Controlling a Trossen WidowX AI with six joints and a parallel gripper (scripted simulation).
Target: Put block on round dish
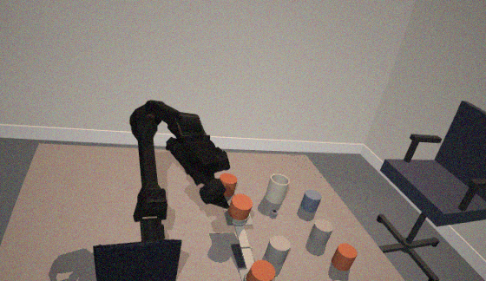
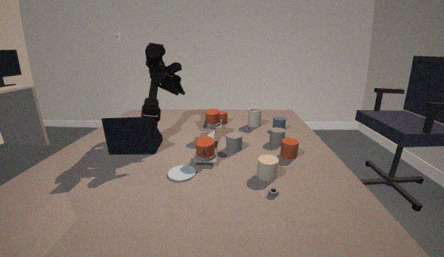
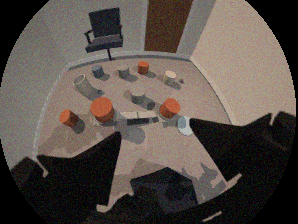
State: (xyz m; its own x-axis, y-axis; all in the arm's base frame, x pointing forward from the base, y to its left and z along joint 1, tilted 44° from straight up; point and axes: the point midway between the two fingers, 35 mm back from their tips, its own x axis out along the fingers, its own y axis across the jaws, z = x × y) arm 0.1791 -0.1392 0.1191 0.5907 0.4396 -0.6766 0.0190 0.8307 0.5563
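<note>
Now: the pale green block 11 cm ahead of my gripper tip, 12 cm to the right of it and 21 cm below it. Round my gripper tip: balance beam 12 cm ahead, 1 cm to the left, 21 cm below; then balance 12 cm ahead, 1 cm to the left, 22 cm below; then round pale dish 4 cm ahead, 22 cm to the right, 24 cm below.
</note>
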